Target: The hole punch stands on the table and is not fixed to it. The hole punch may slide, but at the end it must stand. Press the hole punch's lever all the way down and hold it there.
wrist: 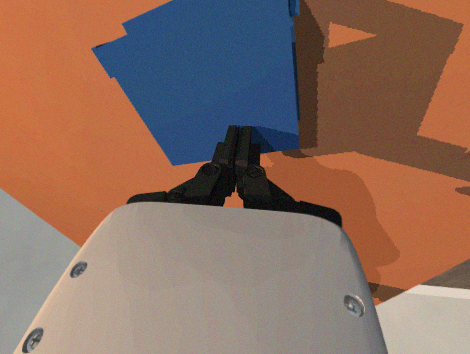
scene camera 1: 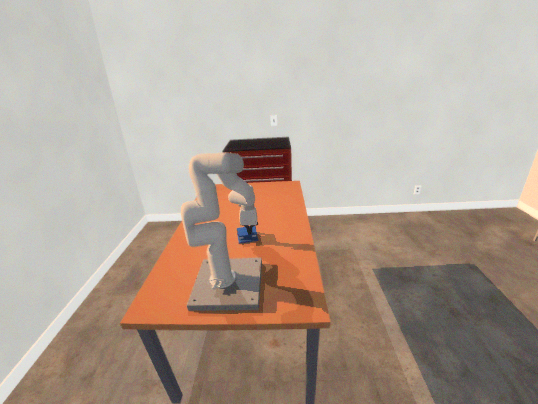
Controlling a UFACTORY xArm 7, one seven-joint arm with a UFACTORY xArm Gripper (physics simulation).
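Seen in the pictures: gripper, fingertip midpoint: (wrist: pixel 240 142) (scene camera 1: pixel 249 233); arm's base, origin of the base link: (scene camera 1: pixel 222 278).
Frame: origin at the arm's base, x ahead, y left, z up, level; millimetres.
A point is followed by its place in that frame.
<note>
The blue hole punch (scene camera 1: pixel 244 237) {x 391, y -21, z -24 mm} (wrist: pixel 210 70) {x 423, y -40, z 19 mm} stands on the orange table. In the wrist view its broad flat lever fills the upper middle, and a small part of the body shows at the lever's edges. My gripper (scene camera 1: pixel 249 233) {x 375, y -61, z 19 mm} (wrist: pixel 240 142) {x 375, y -61, z 19 mm} is shut and empty, pointing down. Its fingertips are at the lever's near edge, over the blue surface, with a small shadow right beside them. They look to be touching the lever or very close to it. How far down the lever is cannot be told from these views.
The orange table (scene camera 1: pixel 280 210) {x 769, y -208, z -36 mm} (wrist: pixel 65 150) {x 289, y 192, z -36 mm} carries the arm's grey base plate (scene camera 1: pixel 245 295) {x -97, y -133, z -1 mm} nearer the front edge. The arm's shadow falls to the right of the hole punch. A red drawer cabinet (scene camera 1: pixel 270 162) stands behind the table's far end.
</note>
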